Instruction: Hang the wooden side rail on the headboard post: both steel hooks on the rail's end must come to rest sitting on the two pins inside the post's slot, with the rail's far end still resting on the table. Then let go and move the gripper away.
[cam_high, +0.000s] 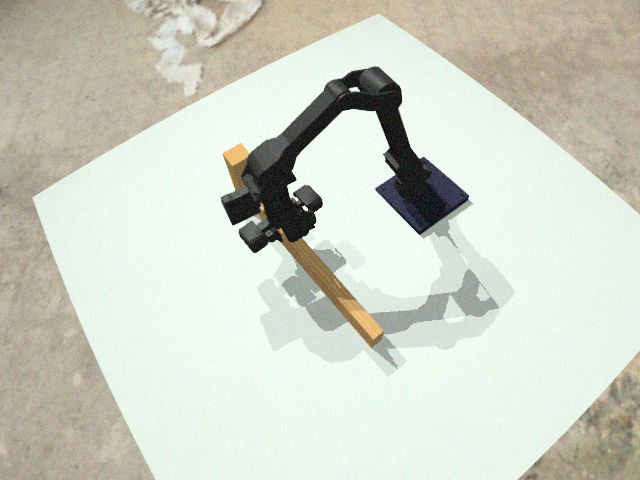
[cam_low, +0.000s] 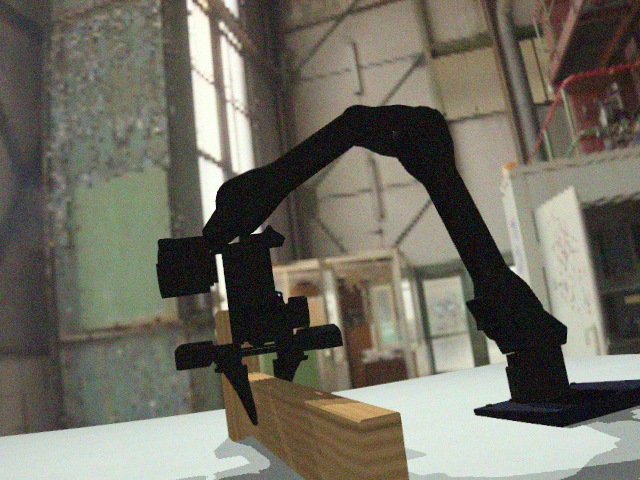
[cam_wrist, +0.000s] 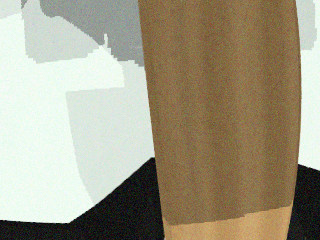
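Right now my gripper tip is 160 mm to the left of the wooden headboard post, 40 mm below it and 30 mm short of it.
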